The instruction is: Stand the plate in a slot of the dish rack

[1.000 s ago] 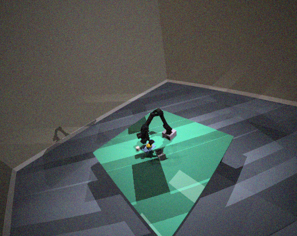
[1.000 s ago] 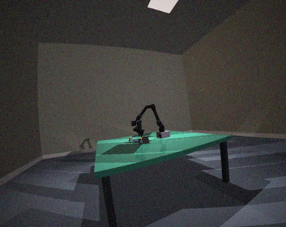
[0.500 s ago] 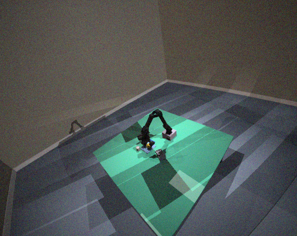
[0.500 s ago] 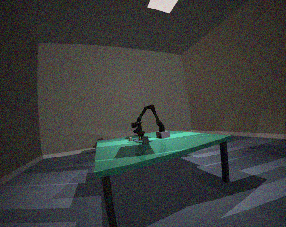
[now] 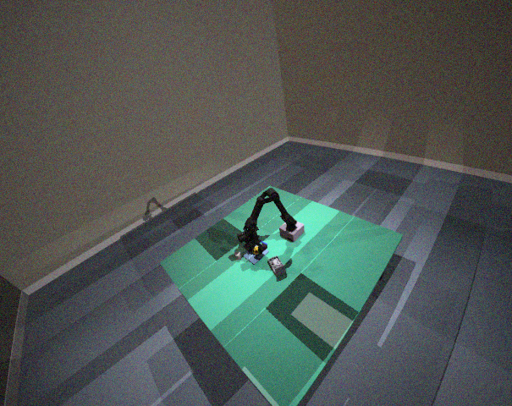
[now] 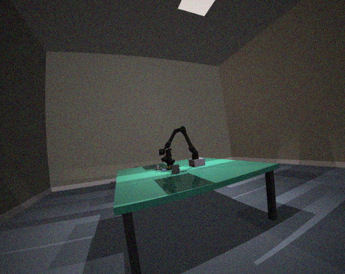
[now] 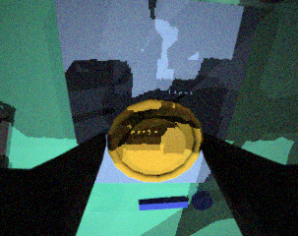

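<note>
My gripper tip is 2 cm short of the light blue mat and 1 cm above it. The rest, counted from my gripper tip: blue spoon: 9 cm behind, 4 cm to the right; yellow-brown plate: 1 cm above; small pale cylinder: 13 cm ahead, 7 cm to the right, 2 cm above.
</note>
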